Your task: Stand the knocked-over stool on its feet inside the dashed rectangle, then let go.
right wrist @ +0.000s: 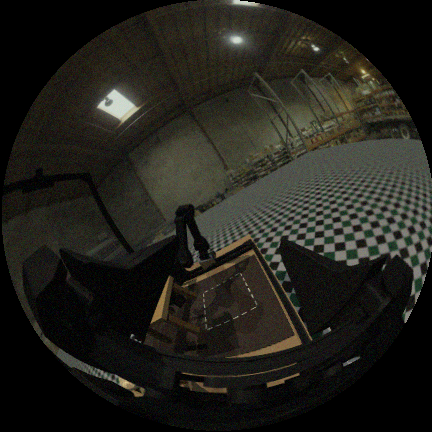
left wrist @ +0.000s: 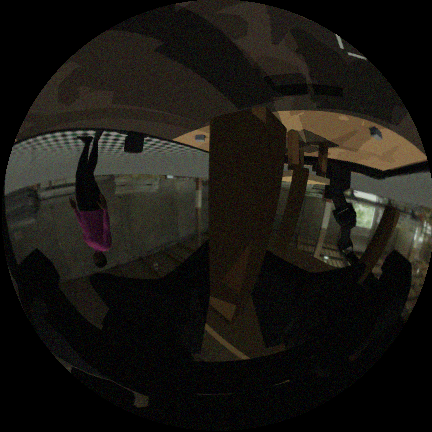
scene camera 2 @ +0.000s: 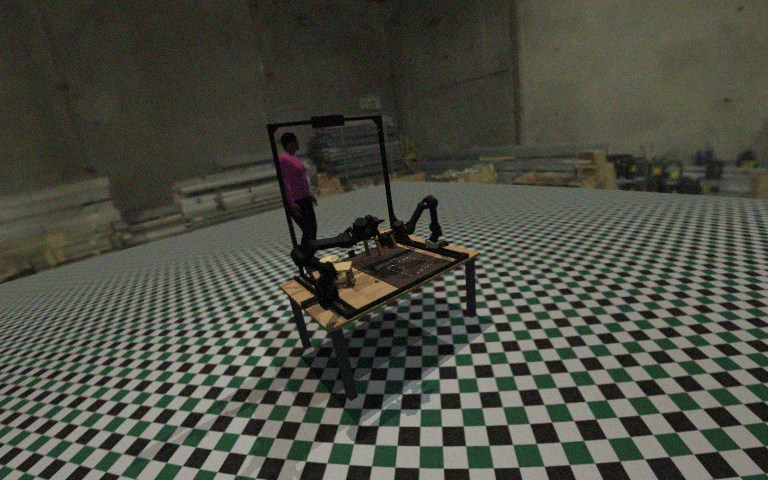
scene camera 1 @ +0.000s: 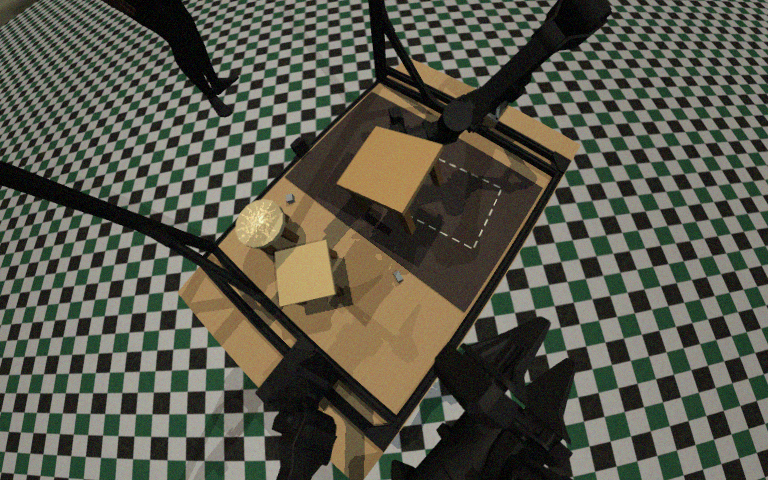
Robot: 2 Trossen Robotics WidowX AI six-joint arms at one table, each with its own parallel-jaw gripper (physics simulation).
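Frame: origin at the left arm's base, x ahead, y right, z down, level; centimetres.
Seen in the pictures: left gripper, fingertip midpoint: (left wrist: 227, 242) (scene camera 2: 374, 240); right gripper, fingertip midpoint: (right wrist: 230, 243) (scene camera 2: 388, 225) (scene camera 1: 560, 341); left arm's base at its link origin: (right wrist: 204, 257) (scene camera 2: 433, 240); right arm's base at its link origin: (left wrist: 335, 192) (scene camera 2: 325, 283) (scene camera 1: 300, 393).
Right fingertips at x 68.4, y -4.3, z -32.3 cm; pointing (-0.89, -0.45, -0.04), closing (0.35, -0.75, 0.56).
Offsets run from my right fingertips to a thing's top centre. "spot": to the spot under its first point.
The stool {dx -24.3, dy +24.1, dz +11.8 cm} (scene camera 1: 390, 166) (scene camera 2: 379, 246) (left wrist: 245, 190) (right wrist: 162, 310) has a square light-wood seat and darker legs. It is held roughly upright over the dark mat, seat up; whether its feet touch the mat is unclear. The dashed rectangle {spot: dx -30.2, dy -2.8, dz +38.8 cm} (scene camera 1: 487, 217) (right wrist: 249, 289) lies to the stool's right in scene camera 1, where the seat hides its left side. In the left wrist view my left gripper (left wrist: 227, 242) is shut on one leg near the seat; the seat hides its fingers in scene camera 1. My right gripper (scene camera 1: 557, 342) (right wrist: 230, 243) is open and empty, high in front of the table.
A round-seated stool {dx -8.9, dy +57.0, dz +28.2 cm} (scene camera 1: 260, 223) and a smaller square-seated stool {dx -0.2, dy +40.1, dz +28.1 cm} (scene camera 1: 305, 271) (scene camera 2: 343, 266) stand side by side on the bare wood. Two small grey blocks {dx -21.3, dy +58.4, dz +37.9 cm} (scene camera 1: 289, 198) {dx -6.8, dy +18.4, dz +37.8 cm} (scene camera 1: 398, 276) lie near the mat. A black frame rises behind the table; a person (scene camera 2: 294, 175) stands beyond it.
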